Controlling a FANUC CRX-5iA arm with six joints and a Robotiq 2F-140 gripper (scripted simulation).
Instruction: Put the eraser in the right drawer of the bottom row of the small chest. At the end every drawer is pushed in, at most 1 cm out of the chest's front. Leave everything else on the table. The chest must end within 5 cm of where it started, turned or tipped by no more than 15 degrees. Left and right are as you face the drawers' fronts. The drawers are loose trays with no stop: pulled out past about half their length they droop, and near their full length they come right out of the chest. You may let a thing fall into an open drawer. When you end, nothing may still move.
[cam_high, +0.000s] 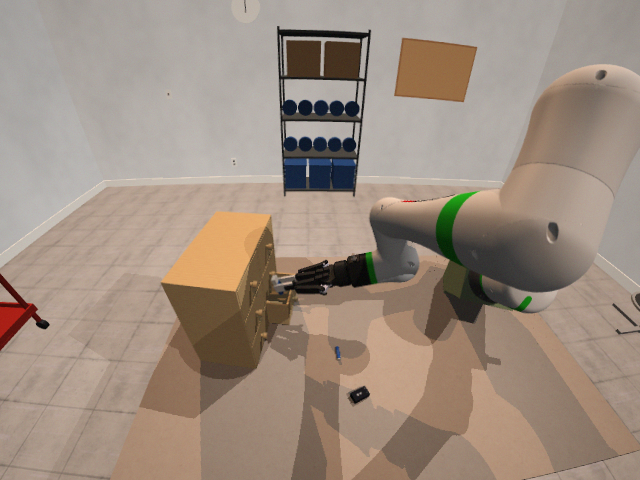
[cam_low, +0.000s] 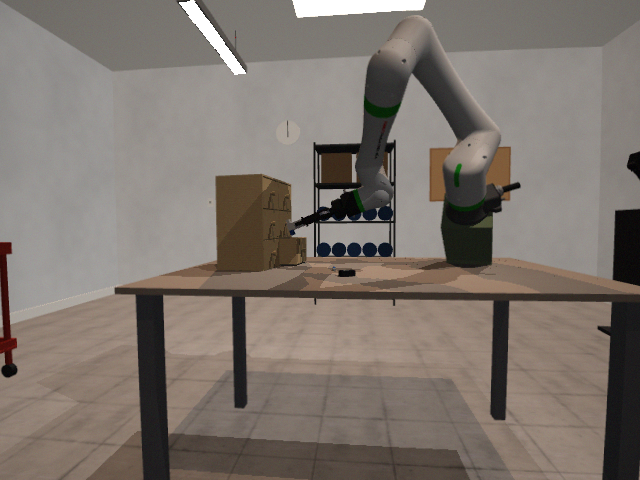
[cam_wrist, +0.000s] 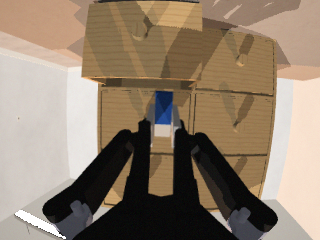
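Right now my hand is 30 mm short of the eraser. From my hand the other things lie so: black block: 250 mm behind, 250 mm to the left, 150 mm below.
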